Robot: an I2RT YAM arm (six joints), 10 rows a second.
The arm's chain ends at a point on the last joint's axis. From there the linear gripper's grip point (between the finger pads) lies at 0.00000 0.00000 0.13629 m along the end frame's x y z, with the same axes.
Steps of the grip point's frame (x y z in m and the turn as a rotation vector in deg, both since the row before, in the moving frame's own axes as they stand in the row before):
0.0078, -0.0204, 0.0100, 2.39, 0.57, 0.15
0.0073, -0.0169, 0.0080, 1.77, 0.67, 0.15
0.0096, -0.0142, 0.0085, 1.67, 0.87, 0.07
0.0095, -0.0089, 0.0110, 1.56, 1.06, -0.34
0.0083, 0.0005, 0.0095, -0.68, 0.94, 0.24
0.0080, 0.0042, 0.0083, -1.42, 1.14, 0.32
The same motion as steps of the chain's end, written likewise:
0.0064, -0.0147, 0.0101, 2.39, 0.57, 0.15
0.0057, -0.0127, 0.0081, 1.77, 0.67, 0.15
0.0075, -0.0102, 0.0086, 1.67, 0.87, 0.07
0.0070, -0.0052, 0.0111, 1.56, 1.06, -0.34
0.0061, -0.0011, 0.0095, -0.68, 0.94, 0.24
0.0053, 0.0008, 0.0084, -1.42, 1.14, 0.32

